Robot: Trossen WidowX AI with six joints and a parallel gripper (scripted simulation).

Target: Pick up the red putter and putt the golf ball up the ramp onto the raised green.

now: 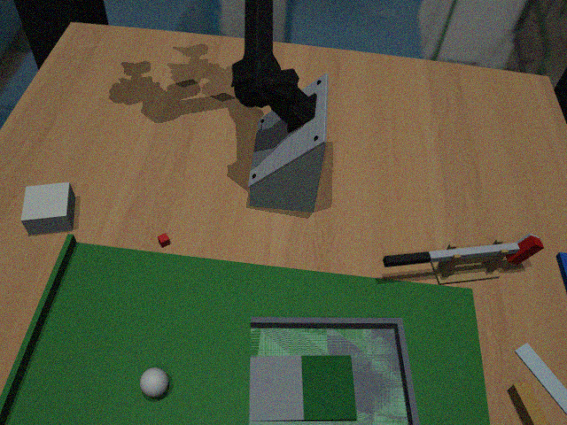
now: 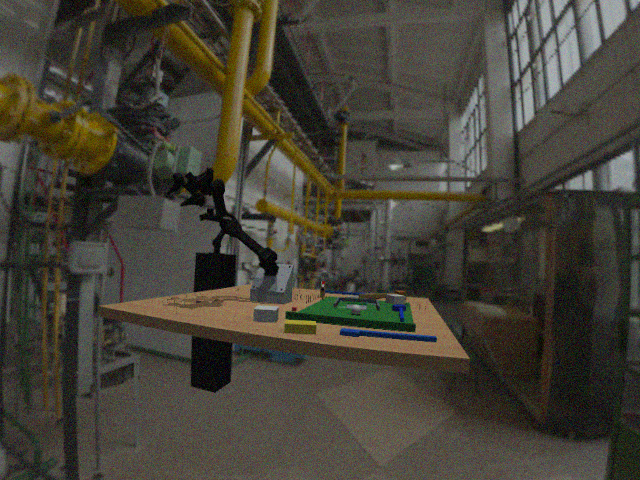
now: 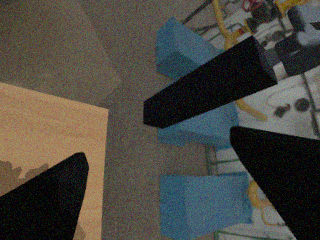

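The small red cube lies 510 mm ahead of my gripper tip, 210 mm to the left of it and 450 mm below it. From my gripper tip the other things lie so: white golf ball (780 mm ahead, 260 mm to the left, 430 mm below); green mat (780 mm ahead, 410 mm to the left, 450 mm below); red putter (490 mm ahead, 750 mm to the left, 400 mm below).
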